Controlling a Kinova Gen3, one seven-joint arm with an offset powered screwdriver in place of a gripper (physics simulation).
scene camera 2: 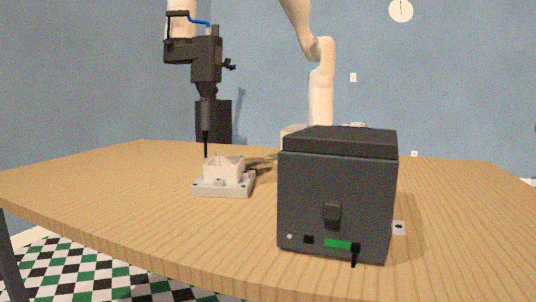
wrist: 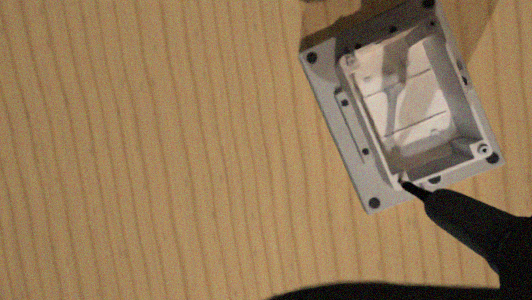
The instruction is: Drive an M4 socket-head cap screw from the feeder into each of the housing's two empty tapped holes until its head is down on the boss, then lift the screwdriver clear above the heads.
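Observation:
The screwdriver (scene camera 2: 205, 156) (wrist: 402, 182) points down at the housing. In the wrist view its black bit tip overlaps the near-left corner boss. In the scene view the tip is at the housing's rear-left corner, at about rim height. No screw can be made out clearly at the tip, and the bit hides the hole. The white open housing (scene camera 2: 221, 172) (wrist: 367, 112) sits upright in a grey fixture plate (scene camera 2: 220, 191) (wrist: 325, 102). A ringed screw head (wrist: 483, 149) shows at the lower-right boss. The far-right boss (wrist: 432, 23) shows a dark hole.
A dark grey box (scene camera 2: 310, 200) with a green display, perhaps the feeder, stands at the front right of the wooden table (scene camera 2: 125, 200). A small light plate (scene camera 2: 398, 228) lies beside it. The pale arm base column (scene camera 2: 321, 102) and a black block (scene camera 2: 222, 122) are behind.

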